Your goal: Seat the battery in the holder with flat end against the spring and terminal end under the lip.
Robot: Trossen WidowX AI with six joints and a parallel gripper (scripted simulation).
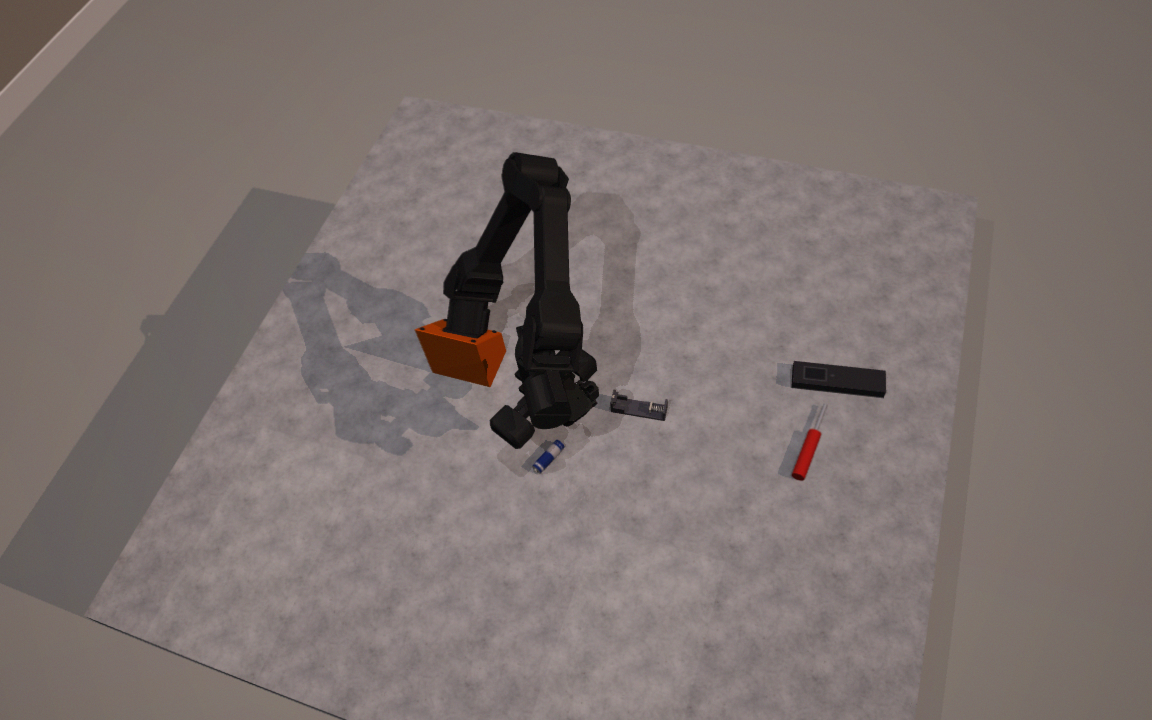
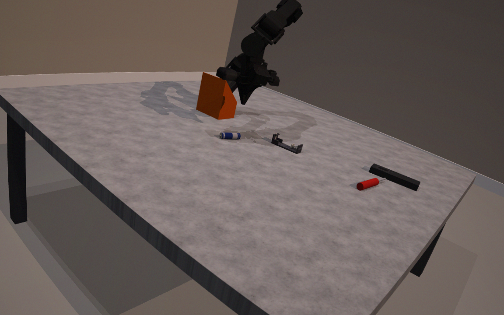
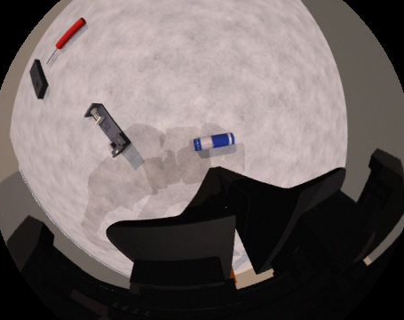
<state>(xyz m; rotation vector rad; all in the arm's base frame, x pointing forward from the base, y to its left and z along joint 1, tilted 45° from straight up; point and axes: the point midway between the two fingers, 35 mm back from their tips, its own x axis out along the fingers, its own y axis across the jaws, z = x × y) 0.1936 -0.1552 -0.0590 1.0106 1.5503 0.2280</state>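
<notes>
Right now the white battery is 10 mm behind my gripper tip, 20 mm to the right of it and 100 mm below it. From my gripper tip the other things lie so: red-handled screwdriver 420 mm ahead, 110 mm to the left, 100 mm below; then black remote 460 mm ahead, 230 mm to the left, 100 mm below.
</notes>
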